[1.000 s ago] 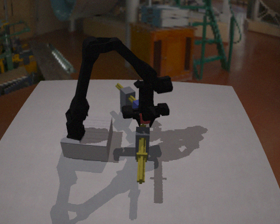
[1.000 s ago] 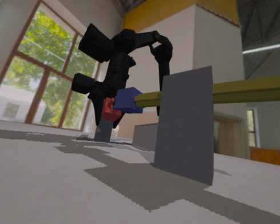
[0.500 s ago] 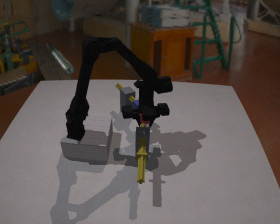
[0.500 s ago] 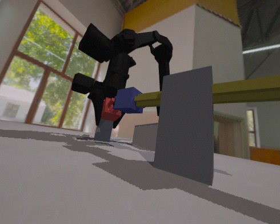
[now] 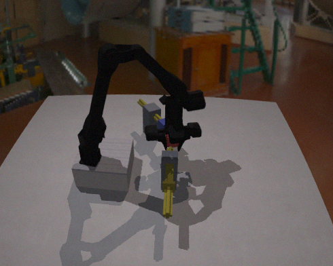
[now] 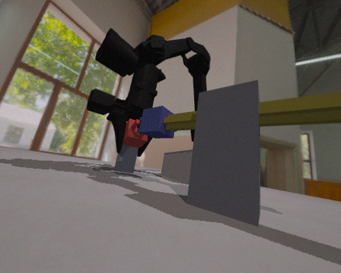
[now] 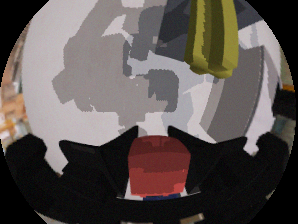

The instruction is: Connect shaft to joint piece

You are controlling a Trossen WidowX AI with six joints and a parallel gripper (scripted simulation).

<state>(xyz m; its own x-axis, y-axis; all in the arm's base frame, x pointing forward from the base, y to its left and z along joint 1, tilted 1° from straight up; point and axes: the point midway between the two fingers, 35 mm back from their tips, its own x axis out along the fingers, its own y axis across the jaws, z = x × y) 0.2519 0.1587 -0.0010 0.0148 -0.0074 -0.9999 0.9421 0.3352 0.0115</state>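
My gripper tip is 50 mm below the red square joint piece and 10 mm to the right of it.
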